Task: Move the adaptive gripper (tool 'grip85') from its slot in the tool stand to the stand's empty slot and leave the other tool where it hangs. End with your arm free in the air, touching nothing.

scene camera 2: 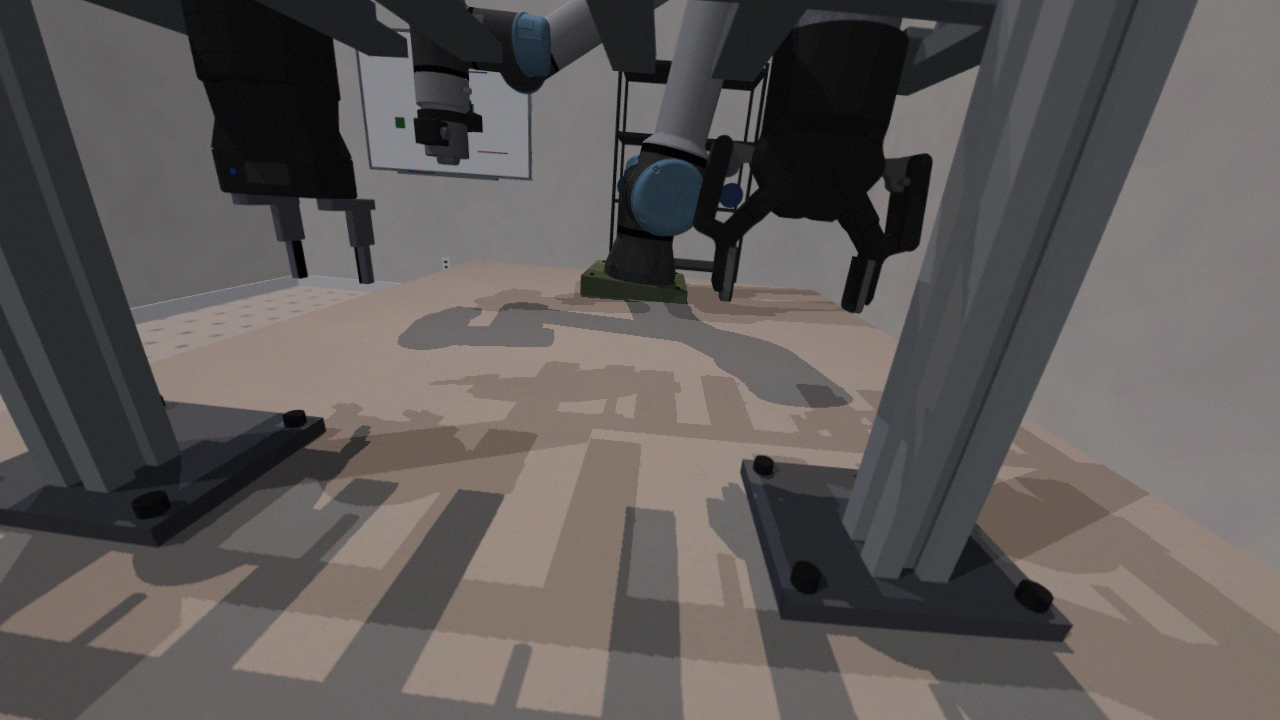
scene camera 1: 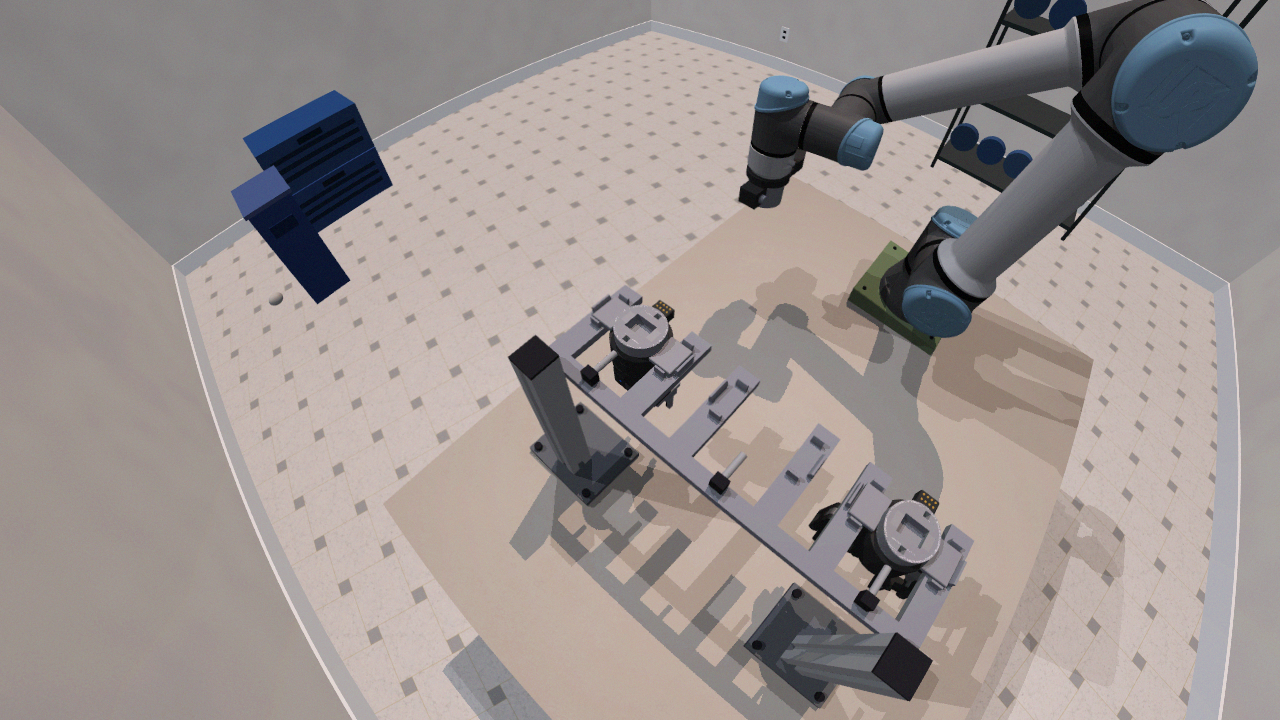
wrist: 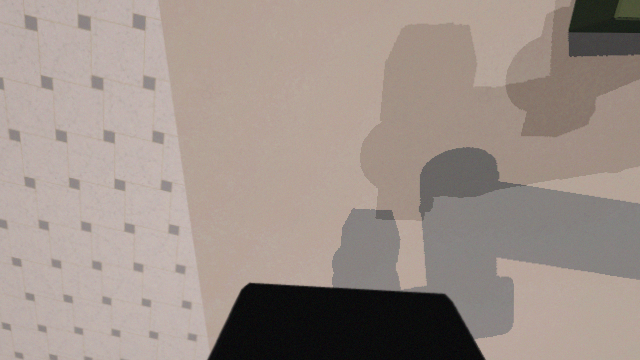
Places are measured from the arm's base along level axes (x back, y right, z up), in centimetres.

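Where they show: hand, tool point: (scene camera 2: 447,157); arm's base, link origin: (scene camera 2: 639,276).
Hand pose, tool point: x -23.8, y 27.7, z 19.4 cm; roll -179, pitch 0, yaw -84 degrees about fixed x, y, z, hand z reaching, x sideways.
Observation:
Each offset is from my tool point to the centre of the thing. "spot": to the spot under its first point.
The arm's bare tool changer (scene camera 1: 768,193) (scene camera 2: 444,143) carries no gripper and hangs in the air behind the stand, touching nothing. The tool stand (scene camera 1: 673,454) (scene camera 2: 1011,268) has three slots. The adaptive gripper (scene camera 1: 909,537) (scene camera 2: 827,116) hangs upright in the right slot, its black linkage fingers apart in scene camera 2. The parallel gripper (scene camera 1: 639,333) (scene camera 2: 279,134) hangs in the left slot, its narrow fingers pointing down. The middle slot is empty between its two prongs @[spot: dz +5.5, dx -35.4, dy -35.9 cm] (scene camera 1: 810,461). In the wrist view, a black part (wrist: 345,325) fills the bottom edge; the stand does not show there.
The stand's two posts @[spot: dz -3.0, dx -50.9, dy -10.9 cm] (scene camera 1: 559,420) (scene camera 2: 67,268) rise at its ends from dark bolted base plates (scene camera 1: 586,461) (scene camera 2: 921,617). The arm's green base (scene camera 1: 868,304) (scene camera 2: 633,284) stands behind the stand. Blue cabinets (scene camera 1: 313,152) stand at the far left, and a dark shelf rack is behind the arm.

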